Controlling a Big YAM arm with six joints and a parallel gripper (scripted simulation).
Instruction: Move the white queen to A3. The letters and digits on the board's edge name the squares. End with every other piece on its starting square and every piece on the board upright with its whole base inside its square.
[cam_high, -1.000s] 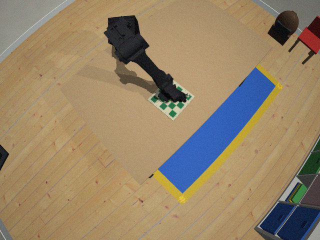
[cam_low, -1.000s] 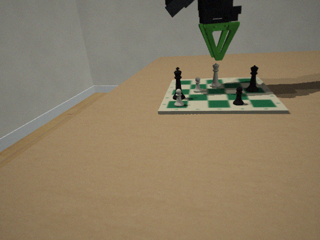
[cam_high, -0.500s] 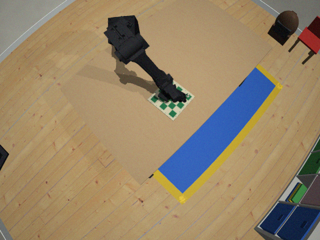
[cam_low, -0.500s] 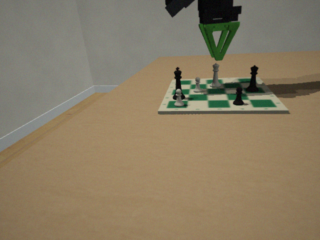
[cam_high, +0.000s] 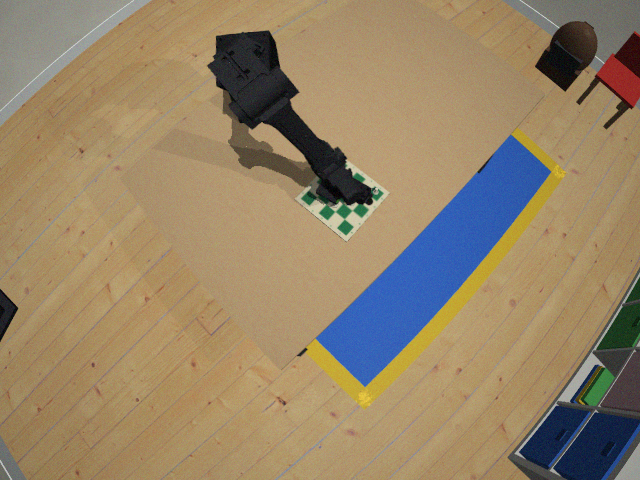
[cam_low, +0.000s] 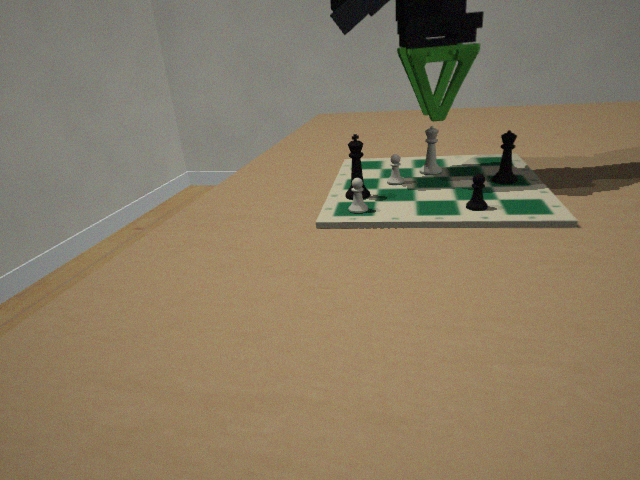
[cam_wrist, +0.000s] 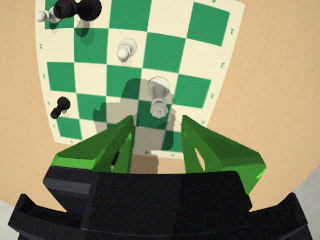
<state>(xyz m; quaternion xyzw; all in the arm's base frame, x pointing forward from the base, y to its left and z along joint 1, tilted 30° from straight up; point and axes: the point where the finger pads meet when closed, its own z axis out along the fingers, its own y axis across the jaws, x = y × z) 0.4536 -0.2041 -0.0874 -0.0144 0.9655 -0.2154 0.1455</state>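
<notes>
Now: hand 4 cm above the white queen. Round my hand: black queen (6 cm behind, 5 cm to the left, 4 cm below); then black king (9 cm ahead, 6 cm to the left, 4 cm below); then green-and-cream chessboard (1 cm ahead, 4 cm to the left, 7 cm below).
</notes>
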